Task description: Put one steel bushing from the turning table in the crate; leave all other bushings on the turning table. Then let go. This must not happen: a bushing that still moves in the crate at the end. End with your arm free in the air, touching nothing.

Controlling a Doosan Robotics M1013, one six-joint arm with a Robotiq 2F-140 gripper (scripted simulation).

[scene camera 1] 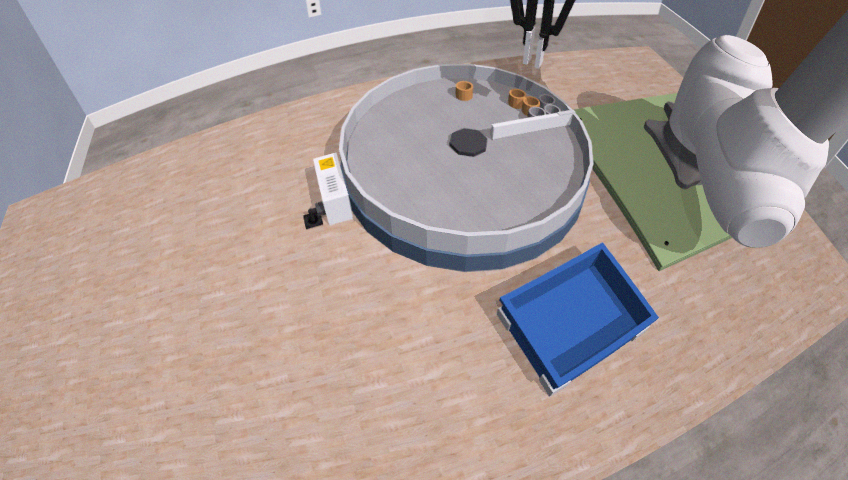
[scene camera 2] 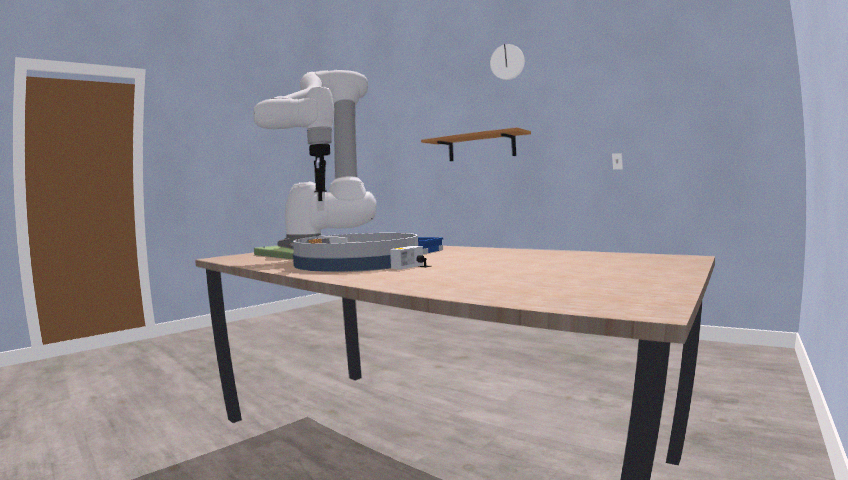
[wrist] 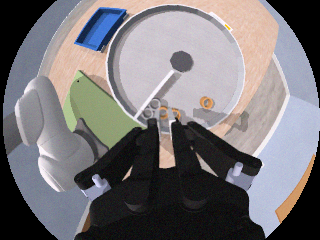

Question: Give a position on a blue crate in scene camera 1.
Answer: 580, 309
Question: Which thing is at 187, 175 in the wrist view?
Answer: The gripper.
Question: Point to a round grey turning table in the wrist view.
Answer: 204, 63
